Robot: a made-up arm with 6 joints.
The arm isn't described. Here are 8 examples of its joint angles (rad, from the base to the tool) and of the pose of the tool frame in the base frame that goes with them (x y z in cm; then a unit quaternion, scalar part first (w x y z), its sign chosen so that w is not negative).
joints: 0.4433 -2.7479 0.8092 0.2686 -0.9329 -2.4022
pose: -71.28 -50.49 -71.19 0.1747 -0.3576 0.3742 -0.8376
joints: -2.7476 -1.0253 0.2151 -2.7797 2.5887 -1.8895
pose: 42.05 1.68 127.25 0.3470 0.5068 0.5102 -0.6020
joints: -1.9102 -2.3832 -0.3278 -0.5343 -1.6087 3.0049
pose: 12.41 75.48 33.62 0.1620 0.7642 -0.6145 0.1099
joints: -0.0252 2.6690 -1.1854 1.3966 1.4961 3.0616
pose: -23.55 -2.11 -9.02 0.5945 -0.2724 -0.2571 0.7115
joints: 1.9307 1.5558 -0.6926 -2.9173 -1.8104 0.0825
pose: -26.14 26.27 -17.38 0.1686 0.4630 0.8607 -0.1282
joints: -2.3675 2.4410 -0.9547 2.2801 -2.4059 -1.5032
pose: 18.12 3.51 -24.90 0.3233 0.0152 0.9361 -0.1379
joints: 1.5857 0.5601 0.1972 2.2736 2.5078 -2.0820
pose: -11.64 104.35 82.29 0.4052 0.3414 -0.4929 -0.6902
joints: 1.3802 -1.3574 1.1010 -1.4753 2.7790 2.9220
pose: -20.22 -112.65 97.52 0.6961 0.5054 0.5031 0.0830
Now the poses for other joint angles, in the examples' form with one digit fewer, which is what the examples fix.
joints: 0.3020 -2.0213 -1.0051 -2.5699 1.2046 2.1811
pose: -30.7 4.2 45.5 0.935 0.332 0.013 -0.127
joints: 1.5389 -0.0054 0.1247 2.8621 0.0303 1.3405
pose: -13.0 62.7 118.0 0.331 0.634 0.583 0.385
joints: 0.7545 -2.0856 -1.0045 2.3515 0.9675 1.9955
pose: -41.3 -23.8 52.8 0.507 0.571 0.371 0.529
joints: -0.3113 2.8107 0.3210 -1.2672 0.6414 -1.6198
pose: -34.6 6.2 -70.2 0.193 0.352 -0.040 -0.915
